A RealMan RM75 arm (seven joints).
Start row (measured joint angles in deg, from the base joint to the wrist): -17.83 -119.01 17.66 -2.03 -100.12 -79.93 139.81
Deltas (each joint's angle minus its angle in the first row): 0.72 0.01 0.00 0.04 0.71 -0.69 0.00; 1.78 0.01 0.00 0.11 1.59 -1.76 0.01; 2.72 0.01 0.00 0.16 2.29 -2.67 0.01; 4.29 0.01 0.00 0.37 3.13 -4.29 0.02; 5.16 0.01 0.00 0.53 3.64 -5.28 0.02; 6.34 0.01 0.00 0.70 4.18 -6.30 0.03; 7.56 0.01 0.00 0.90 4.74 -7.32 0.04; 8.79 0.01 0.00 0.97 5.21 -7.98 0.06; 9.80 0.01 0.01 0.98 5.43 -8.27 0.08; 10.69 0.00 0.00 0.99 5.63 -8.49 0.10; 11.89 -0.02 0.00 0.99 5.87 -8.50 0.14; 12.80 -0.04 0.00 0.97 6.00 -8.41 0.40; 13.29 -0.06 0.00 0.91 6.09 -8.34 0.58
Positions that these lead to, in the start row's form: -17.11 -119.00 17.66 -1.99 -99.41 -80.62 139.81; -16.05 -119.00 17.66 -1.92 -98.53 -81.69 139.82; -15.11 -119.00 17.66 -1.87 -97.83 -82.60 139.82; -13.54 -119.00 17.66 -1.66 -96.99 -84.22 139.83; -12.67 -119.00 17.66 -1.50 -96.48 -85.21 139.83; -11.49 -119.00 17.66 -1.33 -95.94 -86.23 139.84; -10.27 -119.00 17.66 -1.13 -95.38 -87.25 139.85; -9.04 -119.00 17.66 -1.06 -94.91 -87.91 139.87; -8.03 -119.00 17.67 -1.05 -94.69 -88.20 139.89; -7.14 -119.01 17.66 -1.04 -94.49 -88.42 139.91; -5.94 -119.03 17.66 -1.04 -94.25 -88.43 139.95; -5.03 -119.05 17.66 -1.06 -94.12 -88.34 140.21; -4.54 -119.07 17.66 -1.12 -94.03 -88.27 140.39
